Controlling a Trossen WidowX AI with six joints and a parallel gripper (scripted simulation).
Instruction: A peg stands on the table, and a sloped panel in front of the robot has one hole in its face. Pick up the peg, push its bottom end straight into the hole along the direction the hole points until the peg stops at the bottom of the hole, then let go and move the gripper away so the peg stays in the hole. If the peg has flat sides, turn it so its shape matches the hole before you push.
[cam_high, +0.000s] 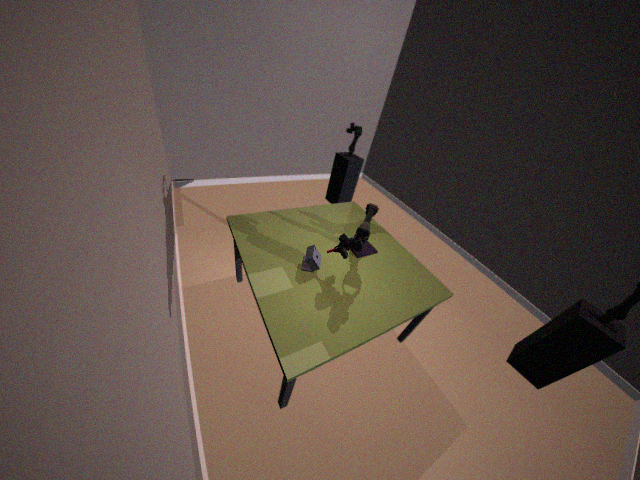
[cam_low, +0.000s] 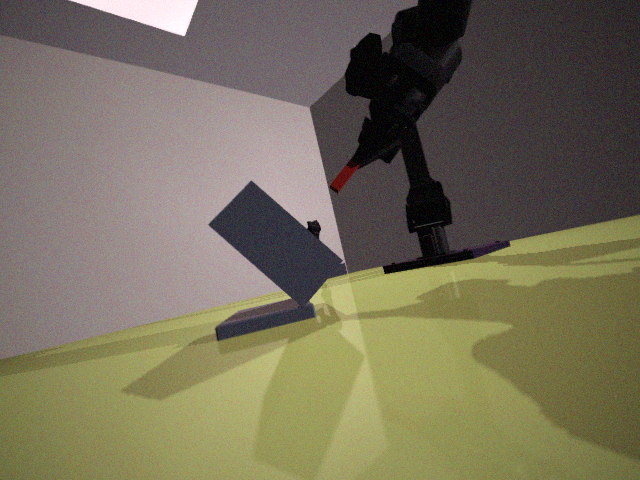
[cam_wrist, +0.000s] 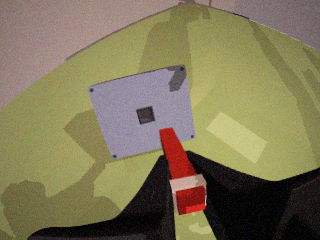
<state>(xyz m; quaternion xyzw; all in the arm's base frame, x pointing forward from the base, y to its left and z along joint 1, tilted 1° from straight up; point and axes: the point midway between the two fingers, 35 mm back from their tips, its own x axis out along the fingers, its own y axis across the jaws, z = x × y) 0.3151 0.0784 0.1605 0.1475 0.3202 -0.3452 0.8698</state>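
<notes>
The grey-blue sloped panel lies 100 mm ahead of my gripper tip, 90 mm below it and 60 mm to the right of it. From my gripper tip the other things lie so: red square peg: 10 mm to the left, 10 mm behind, 10 mm above.
</notes>
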